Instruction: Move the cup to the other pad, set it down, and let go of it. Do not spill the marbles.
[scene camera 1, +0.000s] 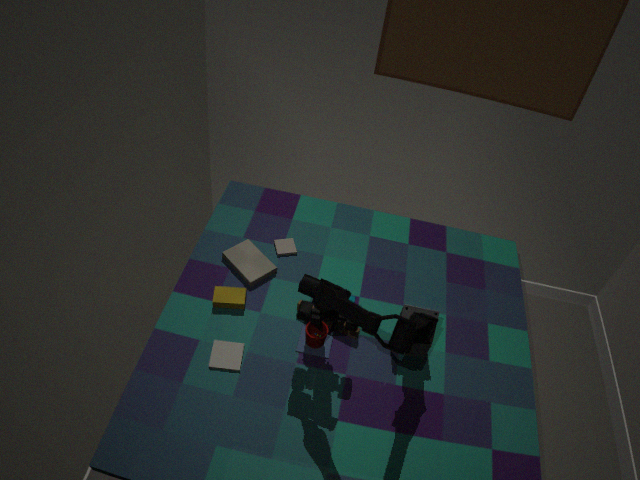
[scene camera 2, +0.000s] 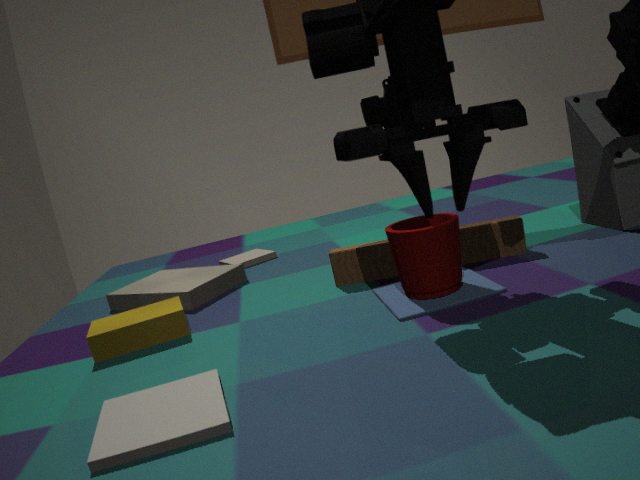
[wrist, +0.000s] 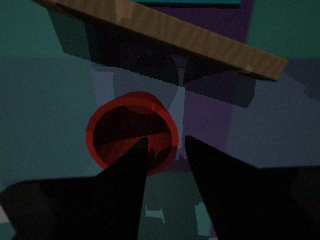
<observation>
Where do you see a wooden bar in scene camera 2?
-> At 479, 241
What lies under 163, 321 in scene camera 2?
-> A yellow block.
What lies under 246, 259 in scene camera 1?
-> A grey slab.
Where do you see a pale blue pad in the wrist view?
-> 168, 84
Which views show my gripper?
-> Scene camera 1, scene camera 2 and the wrist view: all of them.
</observation>
